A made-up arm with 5 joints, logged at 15 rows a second.
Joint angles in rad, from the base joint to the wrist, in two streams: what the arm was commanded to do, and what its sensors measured. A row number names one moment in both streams.
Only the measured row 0 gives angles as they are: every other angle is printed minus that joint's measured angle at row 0.
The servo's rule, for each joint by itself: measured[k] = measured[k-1] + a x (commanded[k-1-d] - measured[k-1]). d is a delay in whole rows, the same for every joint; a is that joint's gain. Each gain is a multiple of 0.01, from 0.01 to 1. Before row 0 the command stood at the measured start. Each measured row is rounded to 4 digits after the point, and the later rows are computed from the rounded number. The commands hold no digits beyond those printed.
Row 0, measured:
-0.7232, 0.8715, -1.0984, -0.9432, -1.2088
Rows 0 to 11, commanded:
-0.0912, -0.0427, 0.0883, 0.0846, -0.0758
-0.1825, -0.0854, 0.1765, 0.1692, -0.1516
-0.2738, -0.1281, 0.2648, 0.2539, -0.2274
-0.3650, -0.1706, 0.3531, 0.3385, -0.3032
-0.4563, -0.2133, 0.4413, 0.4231, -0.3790
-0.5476, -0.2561, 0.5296, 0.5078, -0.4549
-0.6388, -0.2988, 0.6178, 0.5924, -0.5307
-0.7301, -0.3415, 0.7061, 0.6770, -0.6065
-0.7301, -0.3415, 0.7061, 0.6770, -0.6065
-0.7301, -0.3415, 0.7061, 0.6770, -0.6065
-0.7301, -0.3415, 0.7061, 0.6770, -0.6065
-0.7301, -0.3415, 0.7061, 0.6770, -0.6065
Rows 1 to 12, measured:
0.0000, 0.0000, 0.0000, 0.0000, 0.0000
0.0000, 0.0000, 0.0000, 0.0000, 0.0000
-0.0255, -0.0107, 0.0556, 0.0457, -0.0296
-0.0695, -0.0294, 0.1318, 0.1124, -0.0772
-0.1267, -0.0541, 0.2156, 0.1888, -0.1358
-0.1934, -0.0832, 0.3022, 0.2696, -0.2011
-0.2670, -0.1157, 0.3898, 0.3525, -0.2705
-0.3456, -0.1508, 0.4779, 0.4364, -0.3424
-0.4277, -0.1878, 0.5660, 0.5206, -0.4158
-0.5124, -0.2262, 0.6543, 0.6051, -0.4902
-0.5734, -0.2550, 0.6869, 0.6439, -0.5356
-0.6173, -0.2766, 0.6990, 0.6618, -0.5633
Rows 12 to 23, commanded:
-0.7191, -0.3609, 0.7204, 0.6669, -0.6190
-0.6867, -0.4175, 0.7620, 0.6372, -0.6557
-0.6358, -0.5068, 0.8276, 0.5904, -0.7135
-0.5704, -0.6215, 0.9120, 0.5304, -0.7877
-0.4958, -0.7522, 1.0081, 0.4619, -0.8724
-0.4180, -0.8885, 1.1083, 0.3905, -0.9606
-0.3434, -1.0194, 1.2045, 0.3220, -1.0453
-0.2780, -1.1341, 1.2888, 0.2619, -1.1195
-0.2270, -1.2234, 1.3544, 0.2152, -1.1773
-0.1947, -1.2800, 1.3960, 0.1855, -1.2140
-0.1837, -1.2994, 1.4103, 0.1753, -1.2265
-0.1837, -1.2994, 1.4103, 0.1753, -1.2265
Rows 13 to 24, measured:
-0.6489, -0.2928, 0.7035, 0.6700, -0.5801
-0.6716, -0.3050, 0.7051, 0.6738, -0.5904
-0.6849, -0.3190, 0.7147, 0.6701, -0.6016
-0.6854, -0.3436, 0.7445, 0.6523, -0.6227
-0.6715, -0.3844, 0.7969, 0.6189, -0.6581
-0.6432, -0.4437, 0.8694, 0.5711, -0.7086
-0.6019, -0.5208, 0.9568, 0.5121, -0.7725
-0.5504, -0.6127, 1.0522, 0.4464, -0.8459
-0.4924, -0.7144, 1.1481, 0.3792, -0.9237
-0.4324, -0.8193, 1.2367, 0.3159, -1.0001
-0.3749, -0.9203, 1.3109, 0.2615, -1.0692
-0.3244, -1.0102, 1.3645, 0.2205, -1.1257

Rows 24 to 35, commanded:
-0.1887, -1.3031, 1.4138, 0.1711, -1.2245
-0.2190, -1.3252, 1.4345, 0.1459, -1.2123
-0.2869, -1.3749, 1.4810, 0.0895, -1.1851
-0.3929, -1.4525, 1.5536, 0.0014, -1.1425
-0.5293, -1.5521, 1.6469, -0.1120, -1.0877
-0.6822, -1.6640, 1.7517, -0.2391, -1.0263
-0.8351, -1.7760, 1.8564, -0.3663, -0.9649
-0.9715, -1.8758, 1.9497, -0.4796, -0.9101
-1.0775, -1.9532, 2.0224, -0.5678, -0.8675
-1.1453, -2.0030, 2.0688, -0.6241, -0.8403
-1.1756, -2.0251, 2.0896, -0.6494, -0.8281
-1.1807, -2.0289, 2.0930, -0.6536, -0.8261
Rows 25 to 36, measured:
-0.2850, -1.0825, 1.3934, 0.1961, -1.1650
-0.2566, -1.1367, 1.4040, 0.1849, -1.1890
-0.2376, -1.1783, 1.4102, 0.1774, -1.2028
-0.2324, -1.2150, 1.4255, 0.1604, -1.2065
-0.2477, -1.2550, 1.4605, 0.1221, -1.1982
-0.2884, -1.3044, 1.5192, 0.0569, -1.1765
-0.3559, -1.3663, 1.5997, -0.0343, -1.1419
-0.4473, -1.4407, 1.6955, -0.1449, -1.0968
-0.5559, -1.5245, 1.7969, -0.2645, -1.0454
-0.6723, -1.6123, 1.8932, -0.3807, -0.9926
-0.7858, -1.6975, 1.9746, -0.4817, -0.9438
-0.8865, -1.7739, 2.0339, -0.5586, -0.9034

